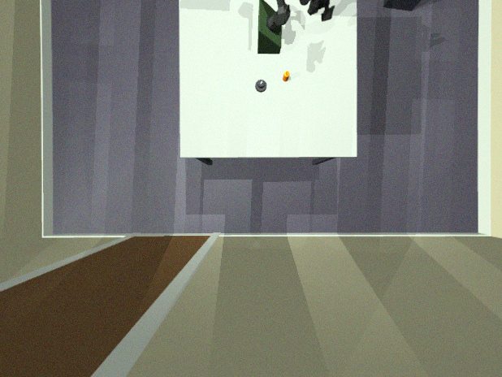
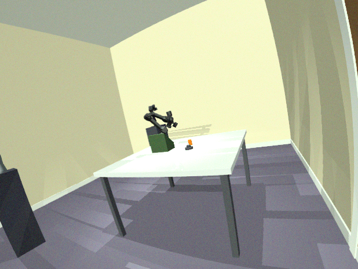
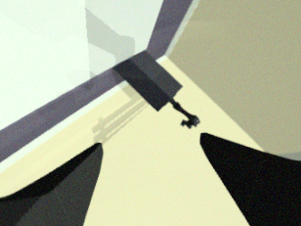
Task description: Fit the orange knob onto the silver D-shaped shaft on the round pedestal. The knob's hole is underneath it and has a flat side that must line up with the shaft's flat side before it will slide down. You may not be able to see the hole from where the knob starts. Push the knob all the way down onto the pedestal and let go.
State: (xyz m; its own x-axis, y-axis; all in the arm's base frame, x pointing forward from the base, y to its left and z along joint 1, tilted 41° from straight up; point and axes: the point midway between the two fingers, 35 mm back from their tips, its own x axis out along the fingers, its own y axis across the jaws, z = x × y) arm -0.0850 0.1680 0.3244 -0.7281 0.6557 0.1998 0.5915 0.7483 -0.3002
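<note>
Now: gripper tip 38 cm short of the orange knob, 19 cm to the left of it and 21 cm above it. Also, from my gripper tip: pedestal (46 cm ahead, 36 cm to the right, 22 cm below).
</note>
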